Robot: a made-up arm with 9 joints. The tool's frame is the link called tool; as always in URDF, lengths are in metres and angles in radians. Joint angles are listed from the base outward. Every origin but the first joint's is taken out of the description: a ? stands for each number. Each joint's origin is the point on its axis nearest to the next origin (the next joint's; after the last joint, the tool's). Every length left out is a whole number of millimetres.
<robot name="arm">
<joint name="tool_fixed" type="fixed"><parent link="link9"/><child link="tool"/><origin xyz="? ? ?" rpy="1.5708 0 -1.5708"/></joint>
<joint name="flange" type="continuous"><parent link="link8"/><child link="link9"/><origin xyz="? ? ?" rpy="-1.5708 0 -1.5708"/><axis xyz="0 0 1"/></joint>
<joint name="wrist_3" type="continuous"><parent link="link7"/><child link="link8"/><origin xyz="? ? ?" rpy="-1.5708 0 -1.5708"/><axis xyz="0 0 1"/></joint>
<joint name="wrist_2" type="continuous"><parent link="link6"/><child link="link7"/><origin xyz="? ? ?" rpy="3.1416 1.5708 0"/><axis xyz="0 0 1"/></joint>
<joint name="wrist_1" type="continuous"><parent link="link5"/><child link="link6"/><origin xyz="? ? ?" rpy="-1.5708 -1.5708 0"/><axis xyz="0 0 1"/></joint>
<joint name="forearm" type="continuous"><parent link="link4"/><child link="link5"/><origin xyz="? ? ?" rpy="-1.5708 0 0"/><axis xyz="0 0 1"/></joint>
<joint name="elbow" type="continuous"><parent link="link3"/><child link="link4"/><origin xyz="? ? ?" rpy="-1.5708 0 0"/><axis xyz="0 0 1"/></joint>
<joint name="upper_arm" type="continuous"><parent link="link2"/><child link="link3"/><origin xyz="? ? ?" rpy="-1.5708 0 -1.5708"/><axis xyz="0 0 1"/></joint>
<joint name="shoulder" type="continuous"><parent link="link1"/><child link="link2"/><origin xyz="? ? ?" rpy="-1.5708 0 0"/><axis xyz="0 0 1"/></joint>
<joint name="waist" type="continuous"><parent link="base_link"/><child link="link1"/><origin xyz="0 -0.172 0.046" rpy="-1.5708 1.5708 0"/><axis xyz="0 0 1"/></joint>
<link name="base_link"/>
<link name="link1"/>
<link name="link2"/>
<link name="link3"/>
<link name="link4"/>
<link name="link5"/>
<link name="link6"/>
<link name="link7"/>
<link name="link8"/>
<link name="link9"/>
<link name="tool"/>
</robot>
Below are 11 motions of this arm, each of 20 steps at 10 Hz.
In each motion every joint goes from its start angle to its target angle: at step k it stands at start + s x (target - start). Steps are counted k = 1, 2, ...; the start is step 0. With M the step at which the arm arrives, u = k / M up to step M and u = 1 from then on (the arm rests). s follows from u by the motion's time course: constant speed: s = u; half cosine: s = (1 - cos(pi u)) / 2; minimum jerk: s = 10 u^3 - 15 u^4 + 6 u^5.
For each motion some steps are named. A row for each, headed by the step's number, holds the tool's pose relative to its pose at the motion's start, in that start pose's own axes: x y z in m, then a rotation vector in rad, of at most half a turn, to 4 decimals.
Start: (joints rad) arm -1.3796 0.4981 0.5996 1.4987 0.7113 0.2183 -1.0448 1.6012 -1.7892
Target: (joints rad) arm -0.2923 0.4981 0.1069 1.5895 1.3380 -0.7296 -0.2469 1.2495 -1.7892
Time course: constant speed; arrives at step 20
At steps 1, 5, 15, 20:
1: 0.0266 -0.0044 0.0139 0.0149 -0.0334 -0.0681
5: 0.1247 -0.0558 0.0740 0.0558 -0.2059 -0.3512
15: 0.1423 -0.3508 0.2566 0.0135 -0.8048 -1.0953
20: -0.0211 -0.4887 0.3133 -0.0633 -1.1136 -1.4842

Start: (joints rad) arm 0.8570 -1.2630 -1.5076 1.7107 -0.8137 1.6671 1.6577 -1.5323 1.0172
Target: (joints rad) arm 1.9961 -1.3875 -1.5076 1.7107 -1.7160 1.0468 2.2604 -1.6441 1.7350
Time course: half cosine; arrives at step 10
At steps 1, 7, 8, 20:
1: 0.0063 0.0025 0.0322 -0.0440 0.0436 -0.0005
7: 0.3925 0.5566 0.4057 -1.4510 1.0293 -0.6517
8: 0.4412 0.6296 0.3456 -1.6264 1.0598 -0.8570
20: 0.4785 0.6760 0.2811 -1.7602 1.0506 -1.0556

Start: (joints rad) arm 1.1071 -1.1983 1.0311 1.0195 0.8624 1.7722 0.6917 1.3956 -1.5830
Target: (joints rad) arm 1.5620 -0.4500 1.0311 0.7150 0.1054 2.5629 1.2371 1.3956 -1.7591
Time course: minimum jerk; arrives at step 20
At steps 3, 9, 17, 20:
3: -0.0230 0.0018 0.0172 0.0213 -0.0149 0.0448
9: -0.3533 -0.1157 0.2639 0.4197 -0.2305 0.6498
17: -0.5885 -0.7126 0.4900 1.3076 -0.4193 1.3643
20: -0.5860 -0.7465 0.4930 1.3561 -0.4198 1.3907

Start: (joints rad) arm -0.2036 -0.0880 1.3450 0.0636 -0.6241 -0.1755 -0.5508 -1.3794 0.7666
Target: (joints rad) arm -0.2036 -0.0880 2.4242 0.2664 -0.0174 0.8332 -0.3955 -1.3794 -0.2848
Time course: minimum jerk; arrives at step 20
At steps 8, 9, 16, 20:
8: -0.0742 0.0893 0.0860 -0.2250 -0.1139 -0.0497
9: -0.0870 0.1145 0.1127 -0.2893 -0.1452 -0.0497
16: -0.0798 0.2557 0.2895 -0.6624 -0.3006 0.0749
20: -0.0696 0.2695 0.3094 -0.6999 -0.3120 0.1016

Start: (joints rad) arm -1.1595 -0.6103 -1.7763 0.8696 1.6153 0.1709 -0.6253 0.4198 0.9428
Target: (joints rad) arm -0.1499 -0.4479 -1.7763 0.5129 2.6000 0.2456 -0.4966 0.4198 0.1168
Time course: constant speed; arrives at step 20
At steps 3, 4, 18, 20:
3: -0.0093 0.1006 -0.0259 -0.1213 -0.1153 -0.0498
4: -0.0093 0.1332 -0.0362 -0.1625 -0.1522 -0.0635
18: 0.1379 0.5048 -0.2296 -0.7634 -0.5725 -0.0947
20: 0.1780 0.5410 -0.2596 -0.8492 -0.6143 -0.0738

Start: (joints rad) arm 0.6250 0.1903 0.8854 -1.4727 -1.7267 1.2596 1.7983 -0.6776 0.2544
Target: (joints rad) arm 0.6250 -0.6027 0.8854 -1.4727 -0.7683 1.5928 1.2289 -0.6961 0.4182
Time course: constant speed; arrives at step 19
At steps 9, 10, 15, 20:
9: -0.0470 -0.3552 -0.2769 0.5160 -0.4251 0.6292
10: -0.0332 -0.3801 -0.3156 0.5751 -0.4705 0.6942
15: 0.0717 -0.4419 -0.5084 0.8807 -0.6838 1.0011
20: 0.1743 -0.4134 -0.6444 1.1414 -0.8297 1.2225

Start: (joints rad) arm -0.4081 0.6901 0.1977 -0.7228 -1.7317 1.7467 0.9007 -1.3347 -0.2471
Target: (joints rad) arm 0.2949 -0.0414 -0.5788 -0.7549 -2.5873 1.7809 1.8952 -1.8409 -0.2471
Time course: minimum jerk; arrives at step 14
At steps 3, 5, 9, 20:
3: -0.0001 -0.0209 0.0054 -0.0013 0.0270 -0.0233
5: -0.0134 -0.0759 0.0156 -0.0127 0.0866 -0.0724
9: -0.1540 -0.1972 0.0140 -0.1333 0.2097 -0.2016
20: -0.2621 -0.2088 -0.0017 -0.2355 0.2763 -0.2955

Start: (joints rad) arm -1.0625 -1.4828 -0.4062 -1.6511 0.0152 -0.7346 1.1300 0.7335 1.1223
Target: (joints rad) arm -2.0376 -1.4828 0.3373 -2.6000 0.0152 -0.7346 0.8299 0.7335 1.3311
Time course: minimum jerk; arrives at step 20
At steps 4, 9, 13, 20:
4: -0.0433 0.0254 -0.0261 -0.0541 -0.0162 0.0109
9: -0.2894 0.1327 -0.2331 -0.3707 -0.1221 0.0421
13: -0.4853 0.1567 -0.5165 -0.6693 -0.2473 0.0097
20: -0.5645 0.1275 -0.7273 -0.8438 -0.3393 -0.0475

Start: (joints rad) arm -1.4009 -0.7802 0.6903 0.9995 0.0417 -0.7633 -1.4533 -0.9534 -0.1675
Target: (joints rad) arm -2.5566 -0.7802 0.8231 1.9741 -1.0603 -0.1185 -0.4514 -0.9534 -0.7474
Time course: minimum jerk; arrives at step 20
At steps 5, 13, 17, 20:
5: -0.0290 0.0670 0.0008 -0.0070 0.0054 -0.1529
13: 0.0263 0.2780 0.0903 0.4179 0.5848 -0.9902
17: 0.0651 0.2334 0.1153 0.6987 0.9255 -1.0108
20: 0.0690 0.2253 0.1165 0.7377 0.9703 -0.9994

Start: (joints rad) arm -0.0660 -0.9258 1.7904 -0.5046 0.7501 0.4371 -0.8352 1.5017 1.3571
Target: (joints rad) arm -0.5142 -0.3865 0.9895 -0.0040 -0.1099 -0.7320 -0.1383 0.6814 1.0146
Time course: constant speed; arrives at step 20
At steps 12, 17, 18, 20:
12: -0.0856 -0.5835 -0.5736 -0.9188 -0.9233 0.1099
17: -0.1177 -0.9549 -0.4518 -1.1382 -1.1437 0.4102
18: -0.1258 -1.0173 -0.4020 -1.1637 -1.1701 0.4806
20: -0.1418 -1.1240 -0.2839 -1.1953 -1.2040 0.6252

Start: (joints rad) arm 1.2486 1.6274 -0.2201 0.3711 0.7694 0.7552 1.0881 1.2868 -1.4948
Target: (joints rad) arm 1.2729 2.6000 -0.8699 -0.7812 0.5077 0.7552 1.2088 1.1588 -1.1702
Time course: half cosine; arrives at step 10
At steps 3, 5, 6, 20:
3: -0.0735 0.0200 0.0136 0.1676 0.2847 0.3527
5: -0.1768 0.0122 0.0636 0.4420 0.6605 0.8352
6: -0.2201 -0.0095 0.0994 0.6078 0.8449 1.0692
20: -0.2698 -0.0891 0.1795 1.0474 1.2279 1.5031

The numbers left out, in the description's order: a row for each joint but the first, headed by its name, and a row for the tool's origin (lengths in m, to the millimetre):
tool: -0.023 0.225 0
flange: 0.031 0.185 0
wrist_3: 0.089 0.109 0
wrist_2: 0.468 -0.073 0
wrist_1: -0.098 -0.027 0
forearm: -0.17 -0.307 0
elbow: 0.031 -0.116 0
upper_arm: -0.239 -0.244 0
shoulder: -0.009 -0.048 0

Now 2 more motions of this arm.
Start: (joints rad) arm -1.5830 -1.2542 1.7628 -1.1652 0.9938 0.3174 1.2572 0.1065 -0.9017
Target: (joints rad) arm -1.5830 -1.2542 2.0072 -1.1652 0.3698 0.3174 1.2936 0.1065 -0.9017
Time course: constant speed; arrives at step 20
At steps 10, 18, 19, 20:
10: 0.0167 0.0310 0.0109 -0.3671 0.0988 -0.0984
18: 0.0324 0.0597 0.0112 -0.6688 0.1665 -0.1525
19: 0.0345 0.0634 0.0107 -0.7070 0.1741 -0.1577
20: 0.0365 0.0671 0.0100 -0.7452 0.1815 -0.1625

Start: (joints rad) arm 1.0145 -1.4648 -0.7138 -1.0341 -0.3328 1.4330 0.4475 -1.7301 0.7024
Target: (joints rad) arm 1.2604 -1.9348 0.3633 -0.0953 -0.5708 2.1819 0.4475 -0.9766 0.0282
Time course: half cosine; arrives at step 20
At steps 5, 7, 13, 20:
5: -0.0466 -0.0593 -0.0498 -0.0607 -0.2969 0.1619
7: -0.0616 -0.1210 -0.0906 -0.1049 -0.5461 0.3201
13: 0.0626 -0.3444 -0.1237 -0.1830 -1.3381 1.0415
20: 0.2040 -0.4040 -0.0156 -0.1538 -1.6723 1.6058

